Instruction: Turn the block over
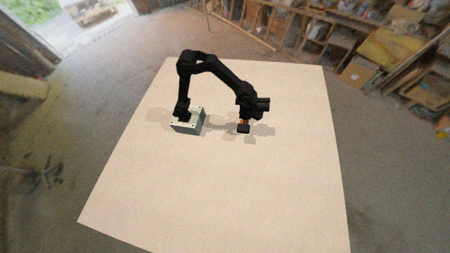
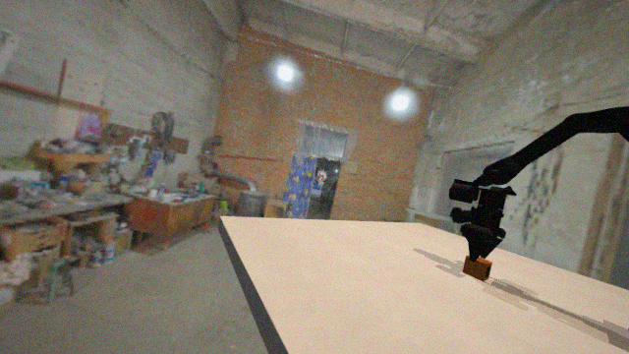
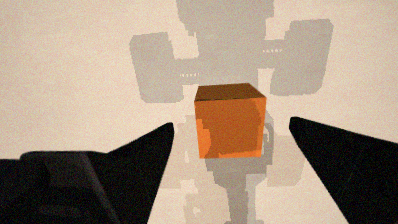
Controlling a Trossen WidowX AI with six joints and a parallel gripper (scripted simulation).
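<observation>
The orange block lies 20 mm behind my gripper tip and 20 mm below it.
</observation>
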